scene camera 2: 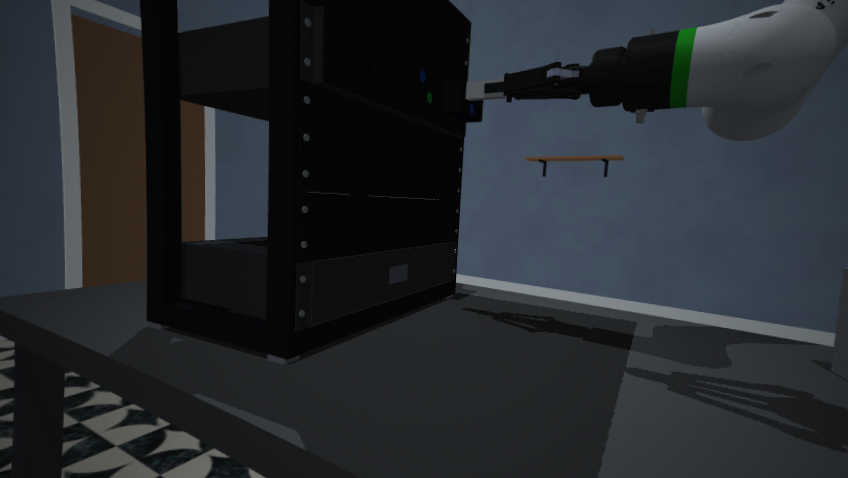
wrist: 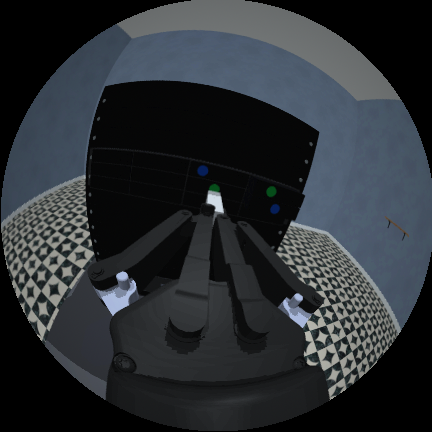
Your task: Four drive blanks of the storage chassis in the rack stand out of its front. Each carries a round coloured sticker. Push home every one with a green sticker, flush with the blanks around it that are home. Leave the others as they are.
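The storage chassis (scene camera 2: 368,65) (wrist: 110,172) is a dark band in the upper part of the rack (scene camera 2: 282,195) (wrist: 200,115). Its middle column shows a blue sticker (scene camera 2: 422,76) (wrist: 202,170) with a green sticker (scene camera 2: 429,97) (wrist: 214,188) below; how far these two blanks stand out is too dark to tell. At the right end, another green sticker (wrist: 271,191) sits above another blue sticker (scene camera 2: 471,109) (wrist: 274,209); the lower blank plainly stands out. My gripper (scene camera 2: 475,90) (wrist: 211,200) is shut and empty. In the wrist view its pale fingertips overlap the middle green sticker's lower edge; any contact is unclear.
The rack stands on a dark grey table (scene camera 2: 475,385). A grey unit (scene camera 2: 356,290) with a pale label fills the rack's bottom. A wooden wall shelf (scene camera 2: 574,158) (wrist: 397,226) hangs on the blue wall. A brown door (scene camera 2: 109,148) is behind the rack at the left.
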